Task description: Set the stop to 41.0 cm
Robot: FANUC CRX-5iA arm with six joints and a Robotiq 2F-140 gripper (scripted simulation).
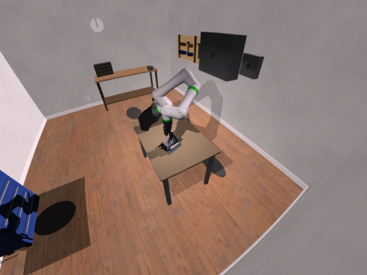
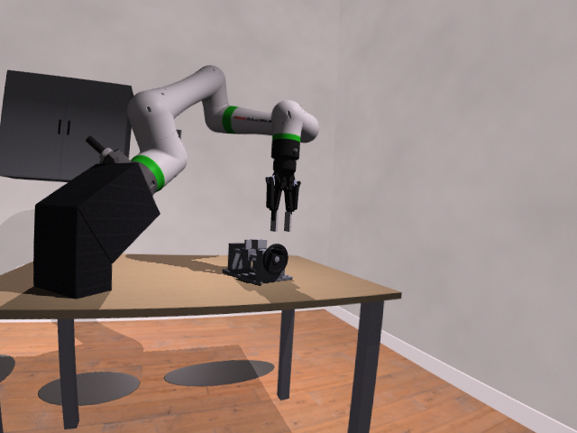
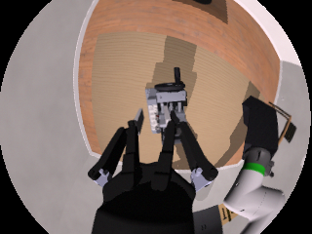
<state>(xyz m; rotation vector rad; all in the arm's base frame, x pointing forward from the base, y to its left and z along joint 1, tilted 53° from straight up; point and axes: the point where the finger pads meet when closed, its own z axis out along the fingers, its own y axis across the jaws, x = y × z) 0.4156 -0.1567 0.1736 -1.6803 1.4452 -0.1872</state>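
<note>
The black handwheel is 90 mm below my hand, 80 mm to the right of it and 40 mm behind it. Round my hand: grey stop (100 mm below, 60 mm behind, 40 mm to the left).
</note>
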